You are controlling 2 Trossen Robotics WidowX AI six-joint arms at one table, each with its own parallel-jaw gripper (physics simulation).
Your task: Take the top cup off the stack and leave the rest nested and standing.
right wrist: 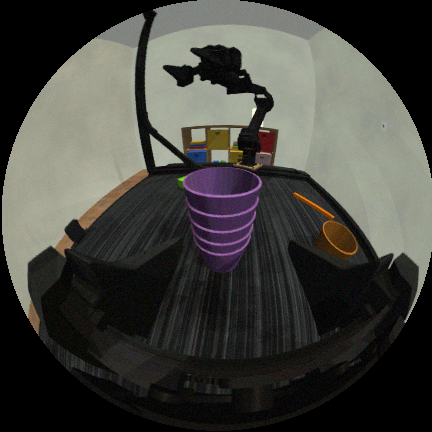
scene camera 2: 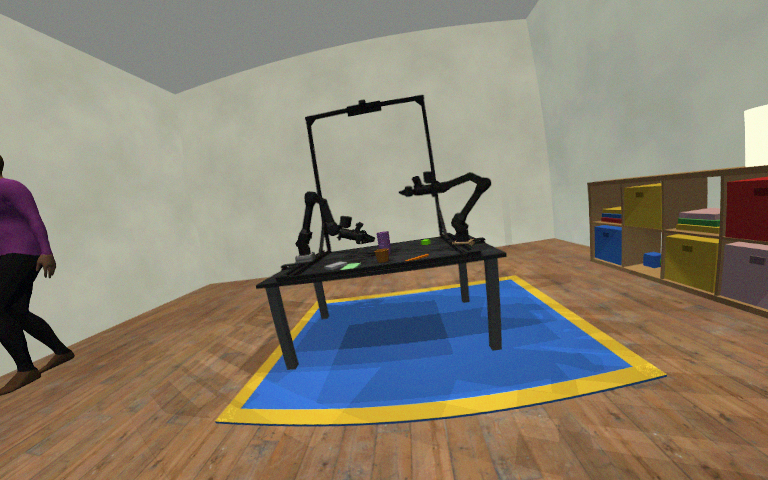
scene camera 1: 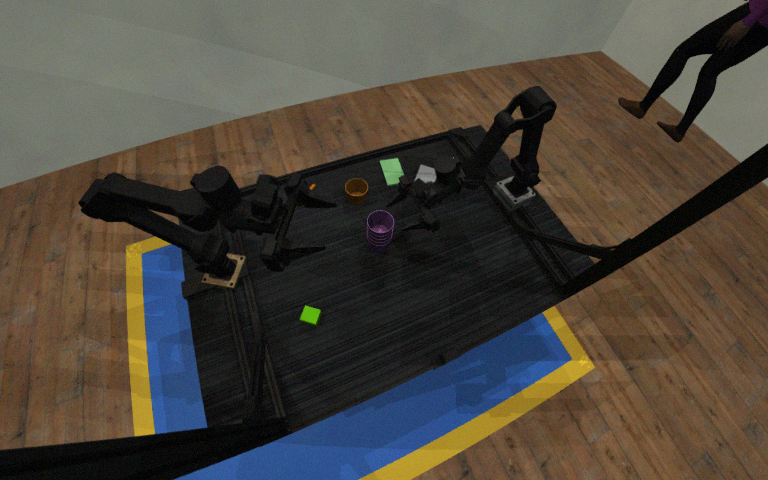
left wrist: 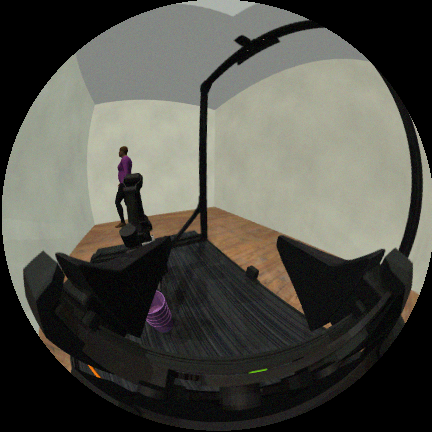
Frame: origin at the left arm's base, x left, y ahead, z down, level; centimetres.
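Seen in the pictures: left gripper, fingertip midpoint: (right wrist: 174, 58) (scene camera 2: 402, 192) (scene camera 1: 330, 225) (left wrist: 224, 241); right gripper, fingertip midpoint: (right wrist: 237, 244) (scene camera 2: 374, 239) (scene camera 1: 393, 218); left arm's base, link origin: (right wrist: 247, 163) (scene camera 2: 463, 240) (scene camera 1: 223, 268); right arm's base, link origin: (scene camera 2: 304, 254) (scene camera 1: 516, 188) (left wrist: 146, 239).
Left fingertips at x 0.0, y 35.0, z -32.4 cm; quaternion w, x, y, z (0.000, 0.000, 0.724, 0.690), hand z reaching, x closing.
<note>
Offsets run from my left fingertips to a thing's top centre. Level surfaces: height alone.
A stack of purple nested cups {dx +16.5, dy +7.5, dz +23.8 cm} (scene camera 1: 379, 232) (scene camera 2: 383, 240) (left wrist: 161, 314) (right wrist: 222, 225) stands upright on the table {dz +35.3 cm} (scene camera 1: 362, 333). The top cup {dx +16.5, dy +7.5, dz +22.0 cm} (right wrist: 222, 201) sits in the stack with its open mouth up. My right gripper (scene camera 1: 394, 217) (scene camera 2: 372, 238) (right wrist: 237, 244) is open and empty, close beside the stack in scene camera 1. In the right wrist view the stack shows between the two fingers, at or beyond their tips. My left gripper (scene camera 1: 329, 226) (scene camera 2: 400, 192) (left wrist: 224, 241) is open and empty, raised above the table and apart from the stack; its finger partly hides the stack in the left wrist view.
An orange-brown cup {dx +33.1, dy -2.3, dz +29.2 cm} (scene camera 1: 356, 192) (scene camera 2: 382, 255) (right wrist: 337, 241) stands near the stack. An orange stick {dx +29.4, dy -20.4, dz +34.3 cm} (scene camera 2: 417, 257) (right wrist: 313, 205), a green block {dx -8.7, dy -7.0, dz +32.5 cm} (scene camera 1: 310, 315) (right wrist: 181, 182), a light green flat piece {dx +47.2, dy +8.6, dz +34.3 cm} (scene camera 1: 391, 171) and a whitish object {dx +46.1, dy +20.8, dz +33.8 cm} (scene camera 1: 425, 173) lie on the table. A person (scene camera 1: 702, 67) stands off the table.
</note>
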